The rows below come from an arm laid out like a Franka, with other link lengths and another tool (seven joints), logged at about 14 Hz.
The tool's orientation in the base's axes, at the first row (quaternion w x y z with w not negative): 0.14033 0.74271 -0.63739 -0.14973
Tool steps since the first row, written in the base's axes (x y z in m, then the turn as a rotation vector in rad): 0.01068 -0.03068 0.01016 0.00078 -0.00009 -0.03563; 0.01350 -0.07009 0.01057 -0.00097 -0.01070 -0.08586; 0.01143 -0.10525 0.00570 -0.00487 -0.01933 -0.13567; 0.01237 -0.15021 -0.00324 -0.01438 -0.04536 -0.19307; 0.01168 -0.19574 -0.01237 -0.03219 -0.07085 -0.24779; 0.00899 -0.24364 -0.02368 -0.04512 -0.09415 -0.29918
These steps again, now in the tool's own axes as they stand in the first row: 0.03142 -0.00106 -0.01305 0.00175 -0.01492 0.03232; 0.07077 0.00239 -0.01387 0.01418 -0.03182 0.07921; 0.10546 0.00752 -0.00796 0.02432 -0.04691 0.12654; 0.15044 0.00976 0.00064 0.05120 -0.05737 0.18338; 0.19576 0.01348 0.01008 0.07625 -0.05933 0.24108; 0.24323 0.01849 0.02236 0.09968 -0.06470 0.29374
